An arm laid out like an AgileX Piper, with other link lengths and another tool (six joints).
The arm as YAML. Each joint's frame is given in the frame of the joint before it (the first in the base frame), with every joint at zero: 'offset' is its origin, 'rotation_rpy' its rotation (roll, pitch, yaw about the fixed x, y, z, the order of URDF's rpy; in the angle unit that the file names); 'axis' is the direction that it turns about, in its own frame. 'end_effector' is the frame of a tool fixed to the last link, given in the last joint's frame.
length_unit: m
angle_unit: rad
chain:
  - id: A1
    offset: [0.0, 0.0, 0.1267]
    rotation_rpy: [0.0, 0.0, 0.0]
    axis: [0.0, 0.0, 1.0]
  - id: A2
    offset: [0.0, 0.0, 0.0]
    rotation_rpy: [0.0, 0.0, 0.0]
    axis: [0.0, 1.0, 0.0]
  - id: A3
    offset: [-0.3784, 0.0, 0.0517]
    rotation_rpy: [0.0, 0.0, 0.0]
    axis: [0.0, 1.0, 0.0]
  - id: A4
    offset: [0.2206, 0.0, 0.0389]
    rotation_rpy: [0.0, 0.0, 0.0]
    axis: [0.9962, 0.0, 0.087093]
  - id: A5
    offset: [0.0, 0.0, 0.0]
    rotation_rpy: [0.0, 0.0, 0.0]
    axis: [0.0, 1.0, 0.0]
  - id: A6
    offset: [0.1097, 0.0, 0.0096]
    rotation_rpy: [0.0, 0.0, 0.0]
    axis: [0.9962, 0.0, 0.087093]
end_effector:
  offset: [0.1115, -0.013, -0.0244]
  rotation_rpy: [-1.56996, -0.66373, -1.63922]
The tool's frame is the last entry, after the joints.
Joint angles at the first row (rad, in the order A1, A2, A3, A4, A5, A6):
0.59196, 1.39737, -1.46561, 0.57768, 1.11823, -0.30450
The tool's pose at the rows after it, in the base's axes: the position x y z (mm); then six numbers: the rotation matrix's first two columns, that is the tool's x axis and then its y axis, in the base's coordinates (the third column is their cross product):
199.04 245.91 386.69 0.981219 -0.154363 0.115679 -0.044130 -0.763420 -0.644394
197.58 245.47 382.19 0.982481 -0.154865 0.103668 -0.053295 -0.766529 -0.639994
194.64 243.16 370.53 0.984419 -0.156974 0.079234 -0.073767 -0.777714 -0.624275
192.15 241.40 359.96 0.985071 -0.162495 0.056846 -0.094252 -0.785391 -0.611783
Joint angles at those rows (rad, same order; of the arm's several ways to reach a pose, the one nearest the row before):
0.59198, 1.39737, -1.46561, 0.56442, 1.11356, -0.29758
0.59196, 1.39736, -1.44969, 0.56742, 1.11076, -0.29759
0.59197, 1.39736, -1.41053, 0.56742, 1.10356, -0.29760
0.59195, 1.39736, -1.37282, 0.56948, 1.09182, -0.29706

